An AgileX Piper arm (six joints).
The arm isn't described. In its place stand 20 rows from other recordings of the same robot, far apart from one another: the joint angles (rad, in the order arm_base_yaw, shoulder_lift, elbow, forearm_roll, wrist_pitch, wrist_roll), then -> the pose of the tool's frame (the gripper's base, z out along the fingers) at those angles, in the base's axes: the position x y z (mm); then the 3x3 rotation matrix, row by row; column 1 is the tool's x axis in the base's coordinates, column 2 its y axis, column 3 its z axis.
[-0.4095 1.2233 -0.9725 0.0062 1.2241 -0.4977] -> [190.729 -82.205 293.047], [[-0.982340 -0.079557 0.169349], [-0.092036 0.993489 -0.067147], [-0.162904 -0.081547 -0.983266]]
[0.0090 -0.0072 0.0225 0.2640 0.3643 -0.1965] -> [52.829 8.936 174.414], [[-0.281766 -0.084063 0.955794], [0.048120 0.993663 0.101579], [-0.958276 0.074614 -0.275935]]
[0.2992 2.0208 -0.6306 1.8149 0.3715 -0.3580] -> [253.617 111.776 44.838], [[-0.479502 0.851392 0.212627], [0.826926 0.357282 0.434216], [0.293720 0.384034 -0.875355]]
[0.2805 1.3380 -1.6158 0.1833 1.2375 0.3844] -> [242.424 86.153 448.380], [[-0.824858 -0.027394 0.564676], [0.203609 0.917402 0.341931], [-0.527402 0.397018 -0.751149]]
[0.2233 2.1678 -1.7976 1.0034 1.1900 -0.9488] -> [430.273 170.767 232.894], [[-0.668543 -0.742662 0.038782], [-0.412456 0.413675 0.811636], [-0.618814 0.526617 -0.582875]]
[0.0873 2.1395 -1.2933 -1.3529 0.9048 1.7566] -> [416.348 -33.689 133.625], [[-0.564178 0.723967 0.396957], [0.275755 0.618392 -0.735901], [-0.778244 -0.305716 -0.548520]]
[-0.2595 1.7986 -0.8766 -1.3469 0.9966 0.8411] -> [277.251 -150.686 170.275], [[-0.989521 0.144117 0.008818], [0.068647 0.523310 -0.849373], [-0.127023 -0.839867 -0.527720]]
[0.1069 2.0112 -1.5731 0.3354 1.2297 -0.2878] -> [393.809 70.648 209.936], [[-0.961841 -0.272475 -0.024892], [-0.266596 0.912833 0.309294], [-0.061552 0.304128 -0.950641]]
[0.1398 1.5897 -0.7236 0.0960 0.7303 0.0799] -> [240.458 39.713 153.488], [[-0.998501 0.007695 0.054187], [0.011604 0.997323 0.072198], [-0.053486 0.072718 -0.995917]]
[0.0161 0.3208 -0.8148 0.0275 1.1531 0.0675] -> [18.153 2.580 355.513], [[-0.542292 0.005402 0.840173], [0.069831 0.996809 0.038664], [-0.837283 0.079637 -0.540939]]
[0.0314 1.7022 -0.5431 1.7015 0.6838 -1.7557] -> [252.979 64.973 129.882], [[-0.815701 -0.394261 0.423309], [-0.038820 0.767427 0.639960], [-0.577170 0.505583 -0.641296]]
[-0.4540 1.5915 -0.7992 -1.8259 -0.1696 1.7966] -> [290.018 -124.990 197.688], [[-0.621807 0.304846 0.721405], [0.267384 0.948420 -0.170309], [-0.736113 0.086993 -0.671245]]
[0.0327 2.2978 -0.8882 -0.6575 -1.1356 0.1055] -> [370.398 62.573 49.558], [[-0.156601 -0.604816 0.780816], [-0.178081 0.794904 0.580012], [-0.971475 -0.048218 -0.232189]]
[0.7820 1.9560 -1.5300 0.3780 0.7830 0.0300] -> [286.056 317.509 229.889], [[-0.828395 -0.543321 0.136253], [-0.414962 0.758644 0.502261], [-0.376256 0.359531 -0.853914]]
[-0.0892 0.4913 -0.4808 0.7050 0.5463 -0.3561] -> [100.173 21.800 301.470], [[-0.397200 -0.128125 0.908744], [0.289998 0.921946 0.256741], [-0.870709 0.365511 -0.329041]]
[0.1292 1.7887 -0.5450 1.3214 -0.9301 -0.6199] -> [265.153 -36.840 127.144], [[-0.401856 0.754879 0.518333], [0.278638 0.640012 -0.716063], [-0.872280 -0.143327 -0.467531]]
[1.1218 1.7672 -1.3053 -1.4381 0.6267 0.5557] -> [221.451 337.743 287.576], [[0.252773 -0.482627 0.838557], [-0.885882 0.233011 0.401147], [-0.388997 -0.844261 -0.368651]]
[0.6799 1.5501 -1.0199 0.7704 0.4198 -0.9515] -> [242.247 229.072 258.851], [[-0.346734 -0.863773 0.365612], [-0.557085 0.503242 0.660608], [-0.754607 0.025378 -0.655686]]
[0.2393 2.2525 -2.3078 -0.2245 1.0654 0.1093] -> [497.389 103.105 304.744], [[-0.768137 -0.117268 0.629455], [-0.188223 0.981004 -0.046930], [-0.611995 -0.154527 -0.775618]]
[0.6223 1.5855 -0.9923 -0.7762 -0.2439 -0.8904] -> [281.582 220.951 273.415], [[0.723507 -0.205773 0.658935], [-0.689977 -0.245509 0.680924], [0.021659 -0.947303 -0.319606]]
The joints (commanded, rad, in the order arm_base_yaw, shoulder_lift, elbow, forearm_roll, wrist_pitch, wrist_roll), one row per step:
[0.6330 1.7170 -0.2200 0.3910 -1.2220 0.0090]
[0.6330 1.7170 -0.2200 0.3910 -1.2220 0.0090]
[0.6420 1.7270 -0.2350 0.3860 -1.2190 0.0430]
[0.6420 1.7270 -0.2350 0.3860 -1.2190 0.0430]
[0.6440 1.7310 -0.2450 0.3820 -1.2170 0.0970]
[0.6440 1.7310 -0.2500 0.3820 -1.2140 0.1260]
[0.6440 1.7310 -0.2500 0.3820 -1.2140 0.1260]
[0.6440 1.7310 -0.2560 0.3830 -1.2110 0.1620]
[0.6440 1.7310 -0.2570 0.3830 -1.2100 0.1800]
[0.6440 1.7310 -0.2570 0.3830 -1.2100 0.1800]
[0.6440 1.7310 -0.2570 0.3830 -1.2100 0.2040]
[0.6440 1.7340 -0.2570 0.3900 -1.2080 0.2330]
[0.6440 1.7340 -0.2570 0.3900 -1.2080 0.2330]
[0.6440 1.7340 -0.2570 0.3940 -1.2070 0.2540]
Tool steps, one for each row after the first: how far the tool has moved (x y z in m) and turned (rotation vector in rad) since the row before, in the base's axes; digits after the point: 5 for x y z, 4 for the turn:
[0.00000 0.00000 0.00000 0.0000 0.0000 0.0000]
[0.00211 0.00463 -0.00032 0.0337 0.0072 0.0074]
[0.00000 0.00000 0.00000 0.0000 0.0000 0.0000]
[0.00178 0.00233 0.00040 0.0535 0.0112 -0.0044]
[0.00099 0.00079 0.00048 0.0296 0.0068 -0.0054]
[0.00000 0.00000 0.00000 0.0000 0.0000 0.0000]
[0.00122 0.00086 0.00063 0.0369 0.0080 -0.0076]
[0.00019 0.00016 0.00006 0.0173 0.0050 -0.0033]
[0.00000 0.00000 0.00000 0.0000 0.0000 0.0000]
[0.00000 0.00000 0.00000 0.0227 0.0065 -0.0045]
[0.00015 -0.00055 -0.00092 0.0261 0.0129 -0.0123]
[0.00000 0.00000 0.00000 0.0000 0.0000 0.0000]
[0.00007 -0.00033 -0.00011 0.0202 0.0069 -0.0079]

